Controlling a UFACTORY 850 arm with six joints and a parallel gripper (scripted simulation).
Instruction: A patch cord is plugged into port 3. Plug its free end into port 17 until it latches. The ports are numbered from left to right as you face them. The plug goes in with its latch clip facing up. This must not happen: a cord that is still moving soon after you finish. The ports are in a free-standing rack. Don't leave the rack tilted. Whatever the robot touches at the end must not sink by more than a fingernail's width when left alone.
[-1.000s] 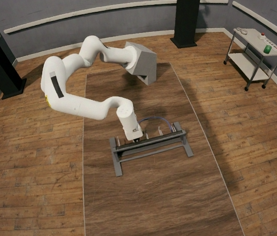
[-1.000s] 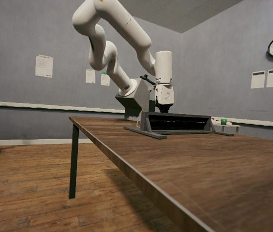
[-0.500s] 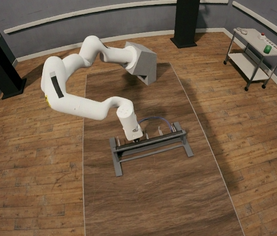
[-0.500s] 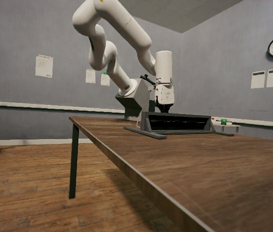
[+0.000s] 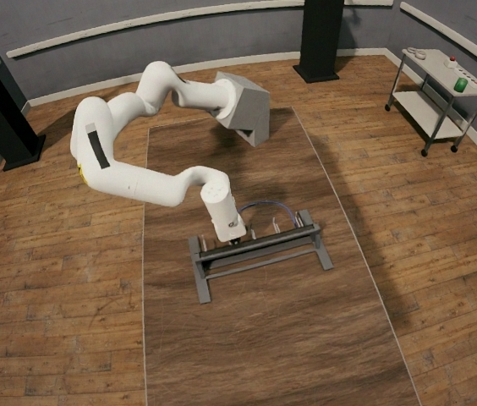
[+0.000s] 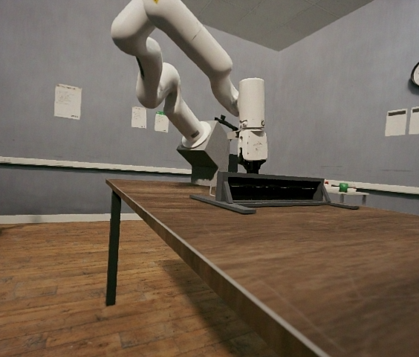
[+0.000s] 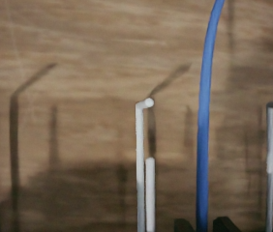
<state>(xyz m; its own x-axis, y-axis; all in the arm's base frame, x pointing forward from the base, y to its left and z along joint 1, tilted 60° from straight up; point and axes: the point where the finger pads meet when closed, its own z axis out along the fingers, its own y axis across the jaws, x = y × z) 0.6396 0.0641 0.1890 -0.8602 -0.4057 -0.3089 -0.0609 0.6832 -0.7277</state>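
My gripper is now 2 cm short of the white plug and 1 cm above it.
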